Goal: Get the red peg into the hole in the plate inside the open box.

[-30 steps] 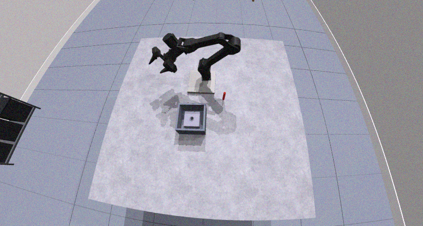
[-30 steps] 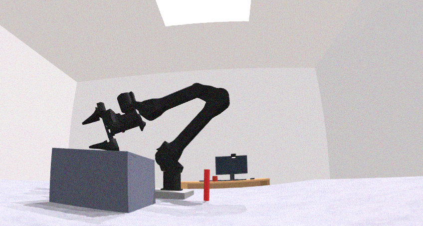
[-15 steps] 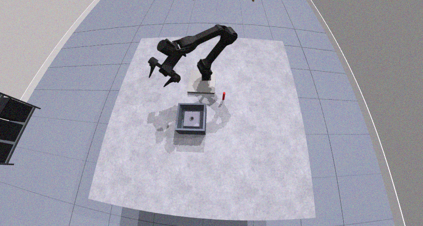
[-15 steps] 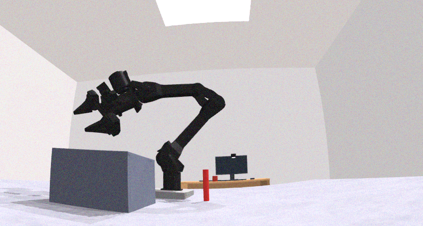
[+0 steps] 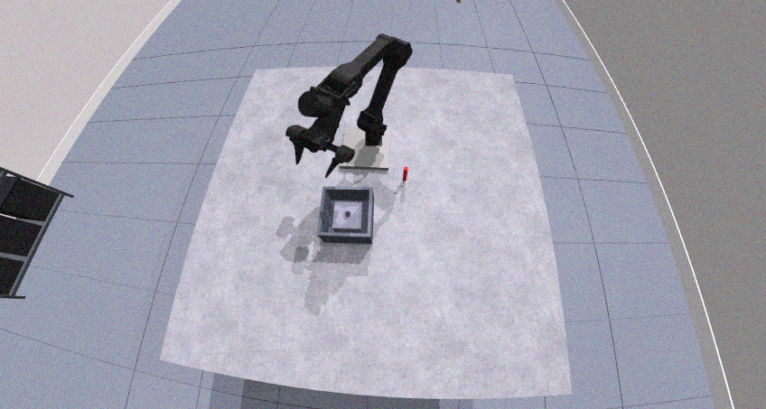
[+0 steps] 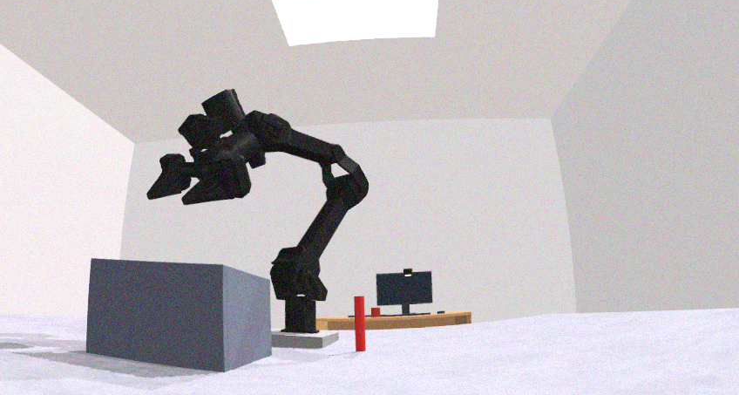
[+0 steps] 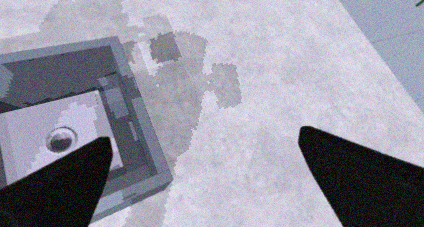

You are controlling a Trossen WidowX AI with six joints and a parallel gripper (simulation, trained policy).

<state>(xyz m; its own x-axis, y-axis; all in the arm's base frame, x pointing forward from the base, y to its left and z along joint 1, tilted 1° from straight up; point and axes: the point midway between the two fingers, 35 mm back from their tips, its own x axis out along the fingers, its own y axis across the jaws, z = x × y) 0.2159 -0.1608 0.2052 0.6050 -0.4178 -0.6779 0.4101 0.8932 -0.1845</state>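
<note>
My gripper tip is 28 cm to the right of the red peg, 17 cm above it and 6 cm past it. Round my gripper tip: grey box: 18 cm below, 8 cm to the left, 8 cm ahead.
</note>
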